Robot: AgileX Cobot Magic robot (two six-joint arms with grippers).
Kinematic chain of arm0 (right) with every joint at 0, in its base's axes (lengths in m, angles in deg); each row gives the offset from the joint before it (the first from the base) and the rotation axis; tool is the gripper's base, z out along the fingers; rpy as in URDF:
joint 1: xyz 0 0 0.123 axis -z
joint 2: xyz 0 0 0 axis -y
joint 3: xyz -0.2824 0 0.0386 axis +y
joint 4: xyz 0.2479 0 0.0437 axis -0.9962 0 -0.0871
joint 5: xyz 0 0 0 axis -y
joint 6: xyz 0.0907 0 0.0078 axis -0.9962 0 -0.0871
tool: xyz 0 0 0 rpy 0 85 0
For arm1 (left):
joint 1: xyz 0 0 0.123 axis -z
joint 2: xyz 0 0 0 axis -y
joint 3: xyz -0.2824 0 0.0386 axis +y
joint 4: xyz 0.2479 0 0.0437 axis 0.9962 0 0.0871
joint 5: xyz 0 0 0 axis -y
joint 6: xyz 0.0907 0 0.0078 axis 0.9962 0 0.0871
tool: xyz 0 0 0 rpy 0 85 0
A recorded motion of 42 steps. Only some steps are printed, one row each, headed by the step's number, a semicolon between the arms.
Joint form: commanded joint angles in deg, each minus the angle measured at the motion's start. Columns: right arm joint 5, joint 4, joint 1, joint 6, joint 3, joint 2; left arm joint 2, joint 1, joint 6, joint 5, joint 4, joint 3.
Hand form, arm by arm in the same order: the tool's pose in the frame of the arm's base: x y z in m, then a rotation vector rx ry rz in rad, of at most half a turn. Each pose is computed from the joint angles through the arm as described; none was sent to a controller.
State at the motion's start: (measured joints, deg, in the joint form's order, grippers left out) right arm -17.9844 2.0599 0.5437 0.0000 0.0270 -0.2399; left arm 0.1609 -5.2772 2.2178 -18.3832 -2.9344 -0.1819
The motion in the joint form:
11: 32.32 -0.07 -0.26 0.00 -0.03 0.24; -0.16 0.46 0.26 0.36 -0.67 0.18
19: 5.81 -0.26 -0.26 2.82 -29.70 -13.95; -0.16 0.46 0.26 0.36 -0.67 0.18
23: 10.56 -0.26 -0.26 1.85 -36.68 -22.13; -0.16 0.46 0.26 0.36 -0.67 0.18
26: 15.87 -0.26 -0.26 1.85 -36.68 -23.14; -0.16 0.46 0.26 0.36 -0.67 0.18
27: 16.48 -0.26 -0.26 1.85 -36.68 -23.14; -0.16 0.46 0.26 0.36 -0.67 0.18
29: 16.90 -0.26 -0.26 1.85 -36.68 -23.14; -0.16 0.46 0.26 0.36 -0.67 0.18
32: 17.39 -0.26 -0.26 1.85 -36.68 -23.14; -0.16 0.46 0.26 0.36 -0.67 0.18
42: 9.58 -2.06 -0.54 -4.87 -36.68 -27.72; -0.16 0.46 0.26 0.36 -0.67 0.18
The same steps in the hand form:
11: 0.0514 0.0005 0.2353 -0.0252 1.2332 -0.0283; 0.0541 0.0028 0.1847 -0.0765 1.7959 0.0308
19: 0.0530 -0.0009 0.3510 -0.0480 1.4253 -0.0747; 0.0541 0.0028 0.1847 -0.0765 1.7959 0.0308
23: 0.0721 -0.0007 0.3883 -0.0365 1.3635 -0.0602; 0.0541 0.0028 0.1847 -0.0765 1.7959 0.0308
26: 0.0748 -0.0005 0.3952 -0.0369 1.2885 -0.0596; 0.0541 0.0028 0.1847 -0.0765 1.7959 0.0308
27: 0.0745 -0.0004 0.3961 -0.0368 1.2778 -0.0596; 0.0541 0.0028 0.1847 -0.0765 1.7959 0.0308
29: 0.0744 -0.0004 0.3967 -0.0368 1.2705 -0.0595; 0.0541 0.0028 0.1847 -0.0765 1.7959 0.0308
32: 0.0741 -0.0004 0.3975 -0.0368 1.2619 -0.0595; 0.0541 0.0028 0.1847 -0.0765 1.7959 0.0308
42: 0.0978 0.0000 0.3784 0.0629 1.4775 0.0689; 0.0541 0.0028 0.1847 -0.0765 1.7959 0.0308

